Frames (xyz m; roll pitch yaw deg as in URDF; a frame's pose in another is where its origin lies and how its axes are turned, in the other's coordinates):
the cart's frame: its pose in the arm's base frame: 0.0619 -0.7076 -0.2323 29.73 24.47 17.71
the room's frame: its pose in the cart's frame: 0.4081 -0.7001 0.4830 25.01 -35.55 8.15
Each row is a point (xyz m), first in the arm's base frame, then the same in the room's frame.
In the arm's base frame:
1: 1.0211 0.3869 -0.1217
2: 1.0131 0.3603 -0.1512
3: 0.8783 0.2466 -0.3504
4: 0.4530 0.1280 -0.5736
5: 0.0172 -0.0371 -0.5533
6: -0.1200 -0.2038 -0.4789
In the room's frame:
1: 0.5538 1.0667 -1.3677
2: 0.5377 1.0300 -1.3617
3: 0.3574 0.8348 -1.3763
4: -0.1115 0.6789 -1.3993
5: -0.5528 0.6987 -1.2493
6: -0.6927 0.6985 -1.0688

